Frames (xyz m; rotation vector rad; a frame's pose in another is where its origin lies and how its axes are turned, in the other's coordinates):
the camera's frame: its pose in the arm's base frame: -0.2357 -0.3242 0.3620 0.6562 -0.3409 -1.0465
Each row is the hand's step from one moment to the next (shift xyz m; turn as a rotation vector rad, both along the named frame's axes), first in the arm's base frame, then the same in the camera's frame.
Working: the arm's base frame: its pose in the camera's frame: -0.1580 0.0366 -0.5152 -0.6562 0.3409 1.0465

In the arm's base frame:
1: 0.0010 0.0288 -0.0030 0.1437 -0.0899 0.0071
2: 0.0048 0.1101 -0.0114 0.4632 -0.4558 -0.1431
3: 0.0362 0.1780 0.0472 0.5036 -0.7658 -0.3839
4: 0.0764 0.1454 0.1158 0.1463 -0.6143 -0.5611
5: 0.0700 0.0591 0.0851 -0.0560 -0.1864 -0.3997
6: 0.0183 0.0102 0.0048 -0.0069 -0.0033 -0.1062
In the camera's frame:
1: -0.0247 0.0084 -0.0125 0.1467 0.0729 -0.0440
2: -0.0941 0.0329 -0.0483 0.6264 0.0719 -0.2126
3: -0.1416 0.1151 -0.0438 0.9289 -0.1602 -0.3145
4: -0.0969 0.1760 -0.0029 0.6344 -0.4686 -0.3025
5: -0.0227 0.1228 0.0062 0.1551 -0.3592 -0.2110
6: -0.0005 0.0191 -0.0099 0.0043 -0.0745 -0.0760

